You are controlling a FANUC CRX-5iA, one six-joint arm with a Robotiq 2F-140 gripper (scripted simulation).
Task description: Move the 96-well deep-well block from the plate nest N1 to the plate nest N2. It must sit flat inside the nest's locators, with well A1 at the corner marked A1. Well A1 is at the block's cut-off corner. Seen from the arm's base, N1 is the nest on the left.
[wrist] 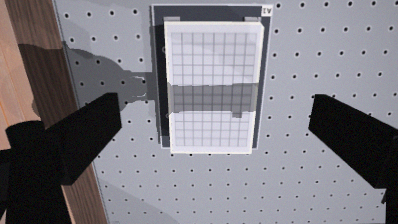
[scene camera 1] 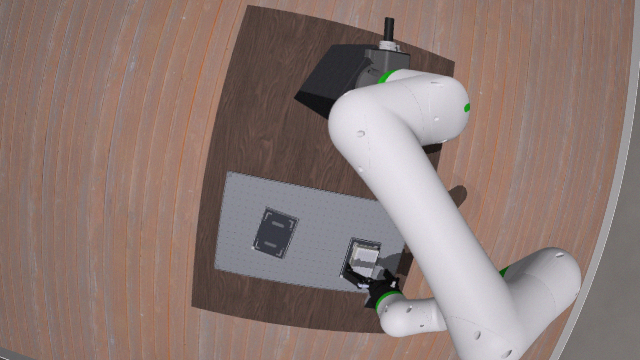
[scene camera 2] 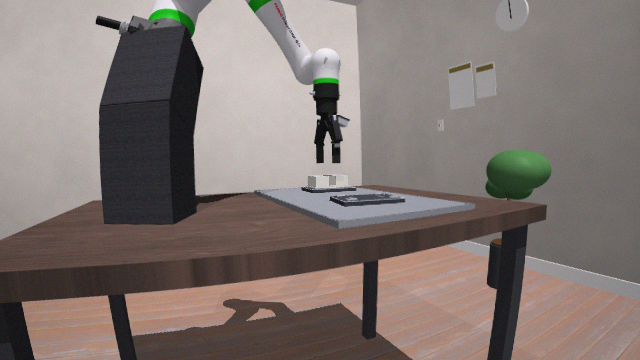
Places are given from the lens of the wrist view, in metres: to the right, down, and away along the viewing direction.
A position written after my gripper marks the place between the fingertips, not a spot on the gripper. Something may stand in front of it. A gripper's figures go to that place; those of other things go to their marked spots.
my gripper (wrist: 215,111): 0.01, 0.00, 0.15
white 96-well deep-well block (wrist: 213,68): 0.01, -0.04, 0.18
